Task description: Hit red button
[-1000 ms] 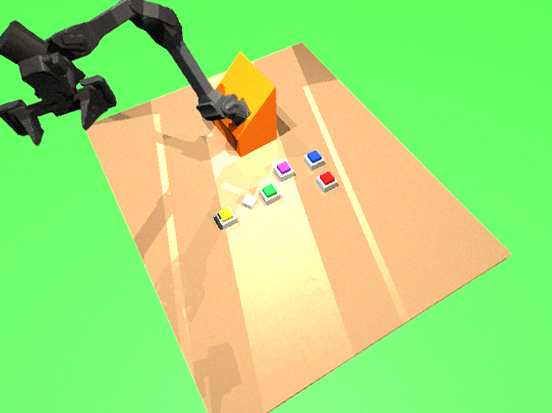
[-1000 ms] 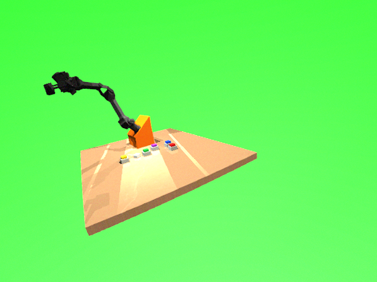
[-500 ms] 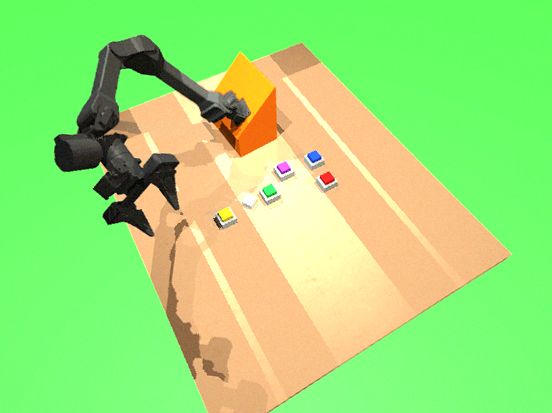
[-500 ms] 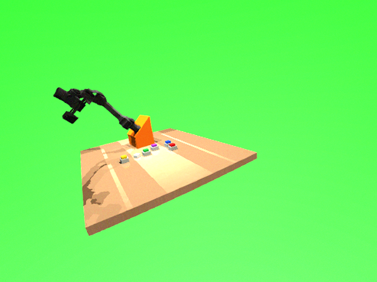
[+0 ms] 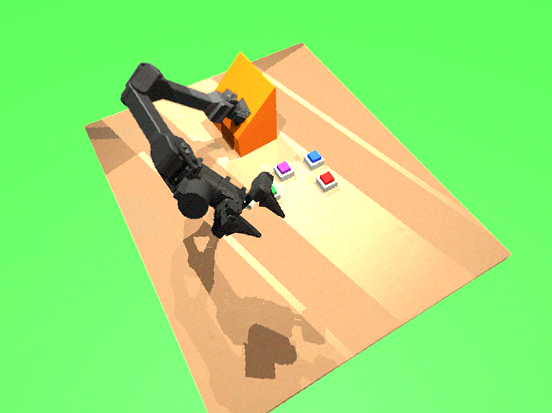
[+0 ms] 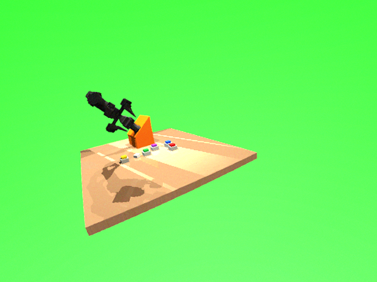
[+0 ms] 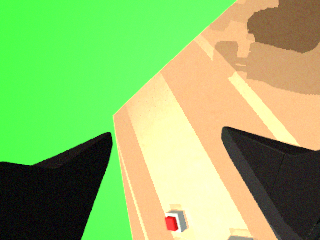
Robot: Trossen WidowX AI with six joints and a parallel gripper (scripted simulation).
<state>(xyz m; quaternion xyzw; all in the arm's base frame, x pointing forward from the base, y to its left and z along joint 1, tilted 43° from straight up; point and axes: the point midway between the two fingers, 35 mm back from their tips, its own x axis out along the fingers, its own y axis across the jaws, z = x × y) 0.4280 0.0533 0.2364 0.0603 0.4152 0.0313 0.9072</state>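
The red button is 27 cm to the left of my gripper tip, 23 cm below it and 20 cm behind it. The rest, counted from my gripper tip: green button (23 cm below, 23 cm behind, 9 cm to the left); then small white block (25 cm below, 24 cm behind, 2 cm to the left); then yellow button (23 cm below, 21 cm behind, 6 cm to the right).
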